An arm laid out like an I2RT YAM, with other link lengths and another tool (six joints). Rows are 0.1 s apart.
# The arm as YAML. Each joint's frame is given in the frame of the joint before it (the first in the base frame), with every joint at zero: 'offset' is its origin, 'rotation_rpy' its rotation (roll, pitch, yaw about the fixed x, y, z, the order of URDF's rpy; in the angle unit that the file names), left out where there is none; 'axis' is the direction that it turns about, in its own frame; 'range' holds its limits. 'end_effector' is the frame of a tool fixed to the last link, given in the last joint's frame.
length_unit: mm
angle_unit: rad
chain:
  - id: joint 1
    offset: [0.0, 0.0, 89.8]
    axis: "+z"
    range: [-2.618, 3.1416]
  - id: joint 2
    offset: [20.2, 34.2, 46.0]
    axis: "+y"
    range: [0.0, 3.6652]
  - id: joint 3
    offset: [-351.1, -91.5, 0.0]
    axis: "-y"
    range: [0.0, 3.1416]
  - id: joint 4
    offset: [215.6, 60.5, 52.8]
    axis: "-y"
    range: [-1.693, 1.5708]
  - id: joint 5
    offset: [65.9, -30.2, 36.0]
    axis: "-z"
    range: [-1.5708, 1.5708]
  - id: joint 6
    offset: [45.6, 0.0, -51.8]
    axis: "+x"
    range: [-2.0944, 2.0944]
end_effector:
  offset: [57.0, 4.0, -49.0]
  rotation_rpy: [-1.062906, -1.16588, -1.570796]
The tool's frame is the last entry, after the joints.
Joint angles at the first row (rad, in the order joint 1, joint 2, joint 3, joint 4, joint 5, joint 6):
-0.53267, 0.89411, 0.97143, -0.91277, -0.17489, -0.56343
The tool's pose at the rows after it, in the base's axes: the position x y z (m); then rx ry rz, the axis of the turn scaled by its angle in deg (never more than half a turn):
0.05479 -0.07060 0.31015 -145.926 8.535 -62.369
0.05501 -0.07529 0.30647 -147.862 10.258 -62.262
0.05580 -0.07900 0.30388 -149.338 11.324 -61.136
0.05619 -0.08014 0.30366 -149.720 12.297 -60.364
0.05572 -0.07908 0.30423 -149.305 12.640 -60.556
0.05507 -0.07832 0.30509 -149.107 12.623 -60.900
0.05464 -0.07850 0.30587 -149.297 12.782 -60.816
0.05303 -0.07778 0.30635 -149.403 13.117 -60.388
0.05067 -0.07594 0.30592 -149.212 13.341 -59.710
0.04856 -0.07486 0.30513 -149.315 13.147 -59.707
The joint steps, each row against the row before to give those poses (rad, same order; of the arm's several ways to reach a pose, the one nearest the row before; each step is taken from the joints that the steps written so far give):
0.00039, 0.00480, -0.00857, 0.00839, 0.01624, 0.00618
0.00003, 0.00603, -0.01773, 0.02177, 0.03900, 0.00351
-0.00005, 0.01337, -0.00893, 0.00832, 0.02537, -0.00329
0.00008, 0.00936, 0.00240, -0.00449, 0.00960, 0.00480
-0.00017, -0.00229, 0.00297, -0.00467, -0.00376, 0.00682
0.00001, -0.00421, 0.00298, -0.00320, -0.00214, 0.00231
0.00000, 0.00045, 0.00380, -0.00443, 0.00359, 0.00000
0.00007, -0.00133, 0.00401, -0.01140, 0.00252, 0.00136
-0.00041, -0.00374, 0.00105, -0.01442, -0.00358, 0.00113
0.00032, -0.00823, -0.00401, -0.00350, 0.00058, -0.00244

